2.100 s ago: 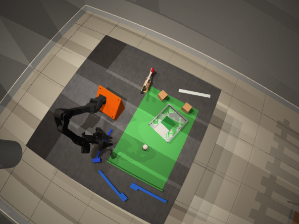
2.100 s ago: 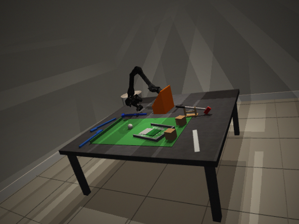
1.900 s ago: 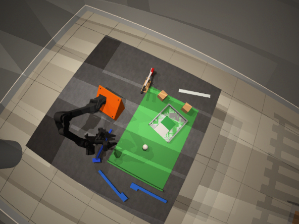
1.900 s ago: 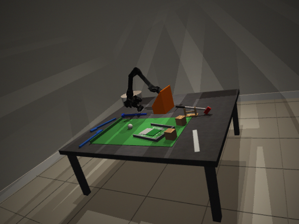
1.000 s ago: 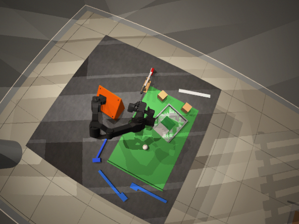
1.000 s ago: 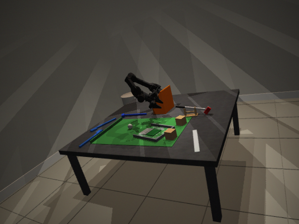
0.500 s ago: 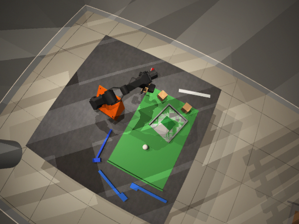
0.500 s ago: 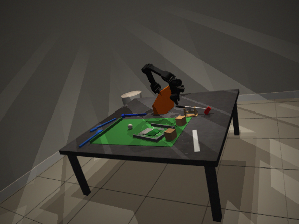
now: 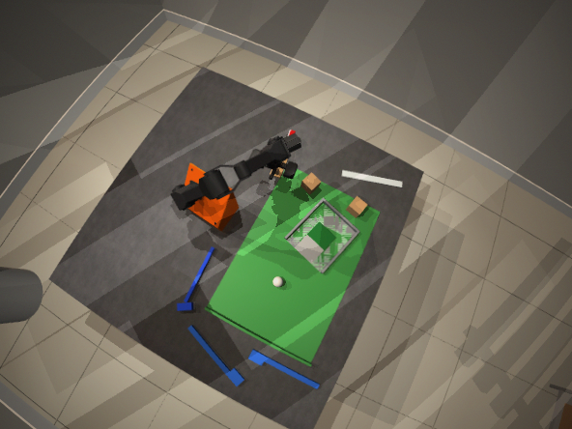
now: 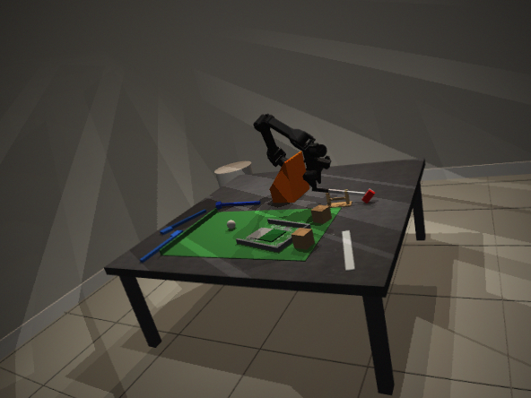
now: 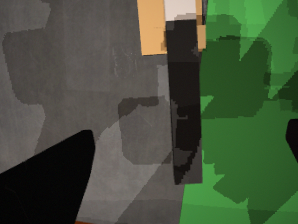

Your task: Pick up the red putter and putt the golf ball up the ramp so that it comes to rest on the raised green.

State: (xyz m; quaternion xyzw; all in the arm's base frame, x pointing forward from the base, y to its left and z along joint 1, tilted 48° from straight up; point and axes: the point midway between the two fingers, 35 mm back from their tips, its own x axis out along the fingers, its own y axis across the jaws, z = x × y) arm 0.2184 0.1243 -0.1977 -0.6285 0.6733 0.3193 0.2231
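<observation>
Now: gripper tip 8 cm to the right of the wooden stand, 7 cm above it and 1 cm past it. Also, from my gripper tip: green mat 26 cm to the right, 26 cm ahead, 10 cm below; red putter 12 cm to the left, 5 cm below, 2 cm behind; white golf ball 39 cm to the right, 23 cm ahead, 8 cm below.
</observation>
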